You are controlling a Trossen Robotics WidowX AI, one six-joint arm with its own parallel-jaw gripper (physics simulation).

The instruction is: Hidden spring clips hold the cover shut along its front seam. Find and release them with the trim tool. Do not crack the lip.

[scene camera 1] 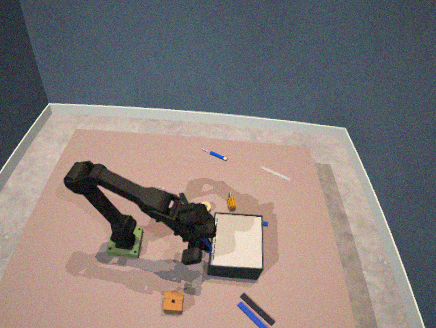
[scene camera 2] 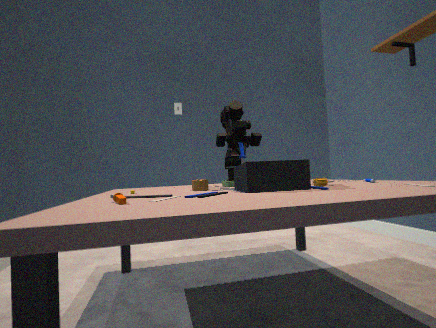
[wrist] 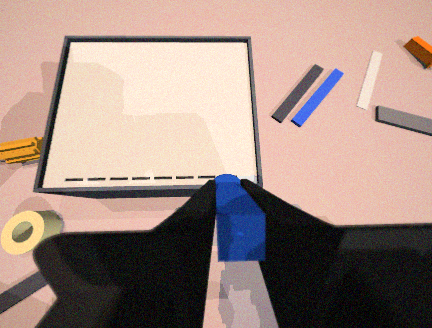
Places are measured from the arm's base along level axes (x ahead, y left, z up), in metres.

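Pixels of known places: gripper, fingertip midpoint: point(scene camera 1: 209, 247) point(scene camera 2: 242, 154) point(wrist: 227, 185); arm's base at its link origin: point(scene camera 1: 125, 241).
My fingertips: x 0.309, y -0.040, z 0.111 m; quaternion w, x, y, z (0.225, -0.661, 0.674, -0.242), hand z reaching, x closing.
Observation:
For each thing: its middle in the pictures, then the offset to it from my fingertips. Level surfaces: height alone.
- dark box at the middle of its body: point(wrist: 165, 125) point(scene camera 1: 235, 244) point(scene camera 2: 269, 175) 0.098 m ahead, 0.068 m left, 0.090 m down
- table with a cream cover, surface height: 0.049 m down
- blue trim tool at the middle of its body: point(wrist: 228, 197) point(scene camera 2: 241, 154) 0.008 m back, 0.000 m left, 0.002 m down
- yellow-handled tool at the middle of its body: point(wrist: 12, 152) point(scene camera 2: 324, 181) point(scene camera 1: 231, 199) 0.081 m ahead, 0.301 m left, 0.125 m down
- tape roll at the middle of its body: point(wrist: 33, 230) 0.029 m back, 0.247 m left, 0.128 m down
- dark strip at the middle of its body: point(wrist: 298, 91) point(scene camera 1: 257, 309) 0.186 m ahead, 0.156 m right, 0.138 m down
- blue strip at the middle of its body: point(wrist: 318, 96) point(scene camera 1: 254, 318) 0.175 m ahead, 0.190 m right, 0.138 m down
- orange block at the middle of its body: point(scene camera 1: 173, 302) point(scene camera 2: 200, 185) 0.101 m back, 0.163 m right, 0.118 m down
A dark box point(scene camera 1: 235, 273) point(scene camera 2: 275, 175) point(wrist: 157, 39) stands on the table with a cream cover point(scene camera 1: 242, 240) point(wrist: 150, 90) lying flat inside its rim. A row of short dark dashes point(wrist: 132, 178) runs along the cover's edge nearest the arm. My gripper point(scene camera 1: 206, 242) point(scene camera 2: 240, 142) point(wrist: 227, 185) is shut on the blue trim tool point(scene camera 2: 242, 150) point(wrist: 240, 235), above that edge. In the wrist view the tool's rounded end overlaps the right end of the dash row. Whether it touches the cover or lip cannot be told. The clips are hidden, and no crack is visible in the lip.
A yellow-handled tool point(scene camera 1: 231, 202) point(wrist: 22, 150) and a tape roll point(wrist: 38, 230) lie left of the box in the wrist view. A dark strip point(scene camera 1: 257, 308) point(wrist: 298, 93) and a blue strip point(scene camera 1: 251, 315) point(wrist: 317, 97) lie on its right. An orange block point(scene camera 1: 173, 302) point(scene camera 2: 200, 185) stands apart.

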